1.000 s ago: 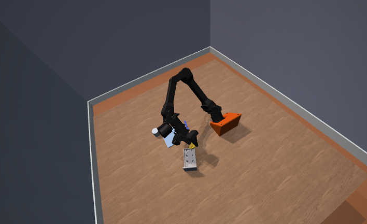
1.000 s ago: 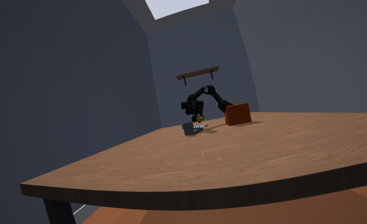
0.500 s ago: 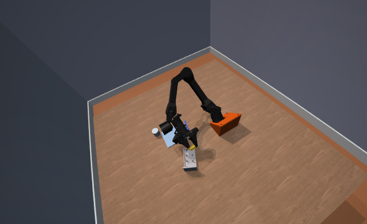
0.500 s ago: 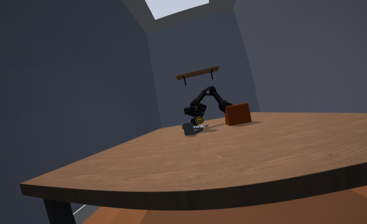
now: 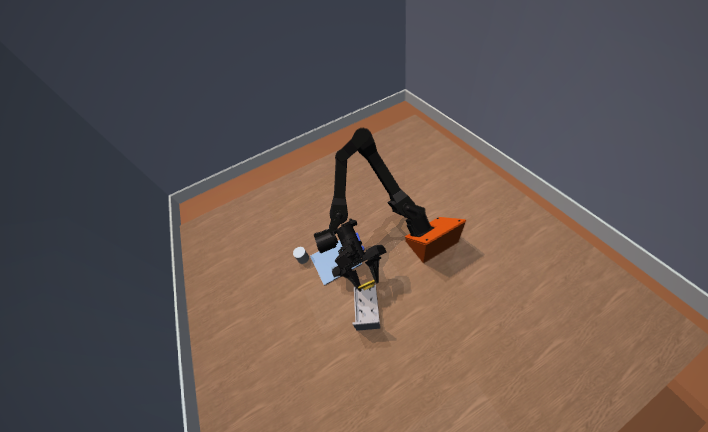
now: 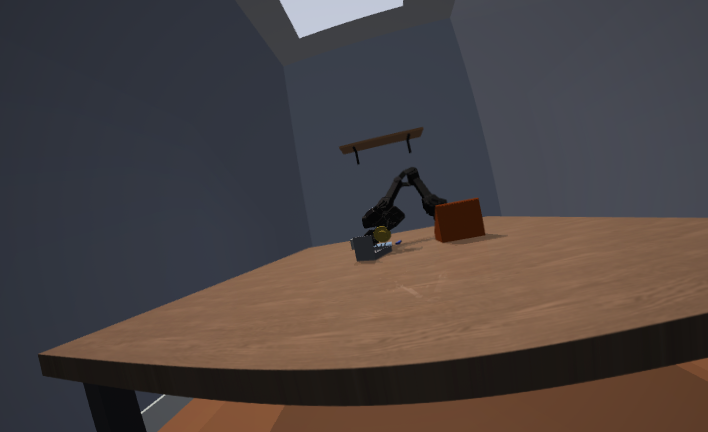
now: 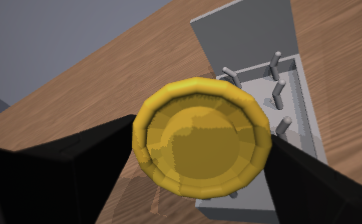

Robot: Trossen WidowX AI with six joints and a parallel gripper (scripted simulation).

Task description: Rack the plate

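The grey dish rack is 4 cm below my gripper tip, 4 cm ahead of it and 3 cm to the left of it. Round my gripper tip: blue spoon: 18 cm to the right, 7 cm behind, 6 cm below; then yellow plate: 1 cm to the right; then light blue mat: 18 cm to the right, 6 cm below, 3 cm ahead.
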